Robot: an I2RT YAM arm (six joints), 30 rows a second.
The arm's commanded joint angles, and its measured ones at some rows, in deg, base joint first. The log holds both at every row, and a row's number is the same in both.
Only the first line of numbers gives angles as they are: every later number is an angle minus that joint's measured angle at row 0.
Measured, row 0:
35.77 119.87 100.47 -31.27 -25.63 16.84
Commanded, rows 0 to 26:
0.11 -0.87 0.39 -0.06 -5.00 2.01
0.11 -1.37 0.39 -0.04 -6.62 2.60
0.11 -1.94 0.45 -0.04 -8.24 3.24
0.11 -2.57 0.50 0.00 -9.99 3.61
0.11 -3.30 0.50 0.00 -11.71 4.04
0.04 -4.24 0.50 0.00 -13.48 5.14
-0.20 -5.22 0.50 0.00 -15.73 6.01
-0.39 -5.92 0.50 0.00 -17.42 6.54
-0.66 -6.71 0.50 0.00 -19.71 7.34
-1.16 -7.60 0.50 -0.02 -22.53 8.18
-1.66 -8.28 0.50 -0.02 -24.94 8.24
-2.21 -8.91 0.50 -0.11 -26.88 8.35
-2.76 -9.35 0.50 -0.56 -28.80 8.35
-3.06 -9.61 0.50 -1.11 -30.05 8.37
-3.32 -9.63 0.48 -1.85 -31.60 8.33
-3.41 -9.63 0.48 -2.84 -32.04 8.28
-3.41 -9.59 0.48 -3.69 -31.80 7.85
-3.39 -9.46 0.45 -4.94 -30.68 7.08
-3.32 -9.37 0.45 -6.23 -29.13 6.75
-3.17 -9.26 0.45 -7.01 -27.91 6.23
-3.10 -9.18 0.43 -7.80 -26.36 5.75
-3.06 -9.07 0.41 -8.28 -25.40 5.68
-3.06 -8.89 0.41 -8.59 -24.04 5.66
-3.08 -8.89 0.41 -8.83 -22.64 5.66
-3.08 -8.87 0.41 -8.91 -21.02 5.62
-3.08 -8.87 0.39 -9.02 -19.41 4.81
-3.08 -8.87 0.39 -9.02 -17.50 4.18
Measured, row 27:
-3.41 -8.54 -0.07 -9.05 -22.79 6.47
